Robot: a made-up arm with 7 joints. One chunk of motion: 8 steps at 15 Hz.
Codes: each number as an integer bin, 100 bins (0 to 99) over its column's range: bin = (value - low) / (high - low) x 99, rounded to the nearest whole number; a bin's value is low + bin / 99 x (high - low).
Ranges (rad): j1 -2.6..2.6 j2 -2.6..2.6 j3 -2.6..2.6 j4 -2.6..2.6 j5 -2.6..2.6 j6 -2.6..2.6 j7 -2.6..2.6
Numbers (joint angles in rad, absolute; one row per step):
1: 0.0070 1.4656 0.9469 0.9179 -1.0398 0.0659 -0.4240
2: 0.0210 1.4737 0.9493 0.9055 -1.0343 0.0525 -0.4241
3: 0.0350 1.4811 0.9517 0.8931 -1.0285 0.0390 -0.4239
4: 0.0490 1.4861 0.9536 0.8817 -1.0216 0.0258 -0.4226
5: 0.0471 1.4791 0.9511 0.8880 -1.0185 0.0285 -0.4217
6: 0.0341 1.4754 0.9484 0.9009 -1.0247 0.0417 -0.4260
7: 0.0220 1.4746 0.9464 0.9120 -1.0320 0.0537 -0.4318
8: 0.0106 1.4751 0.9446 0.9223 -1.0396 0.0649 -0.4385
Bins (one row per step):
1: 50 77 68 67 30 51 41
2: 50 78 68 67 30 50 41
3: 50 78 68 67 30 50 41
4: 50 78 68 66 30 50 41
5: 50 78 68 66 30 50 41
6: 50 78 68 67 30 50 41
7: 50 78 68 67 30 51 41
8: 50 78 67 67 30 51 41

